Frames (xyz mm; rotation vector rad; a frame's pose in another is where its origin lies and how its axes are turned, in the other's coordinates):
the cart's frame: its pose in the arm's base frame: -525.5 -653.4 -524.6 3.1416 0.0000 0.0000
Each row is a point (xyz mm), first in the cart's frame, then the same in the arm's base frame.
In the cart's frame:
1: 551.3 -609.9 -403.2
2: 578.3 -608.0 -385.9
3: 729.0 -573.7 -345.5
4: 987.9 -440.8 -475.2
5: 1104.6 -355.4 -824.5
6: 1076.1 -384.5 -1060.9
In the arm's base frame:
1: 25.8 -43.5 -121.4
2: 52.8 -45.4 -138.7
3: 203.5 -79.7 -179.1
4: 462.4 -212.6 -49.4
5: 579.1 -298.0 299.9
6: 550.6 -268.9 536.3

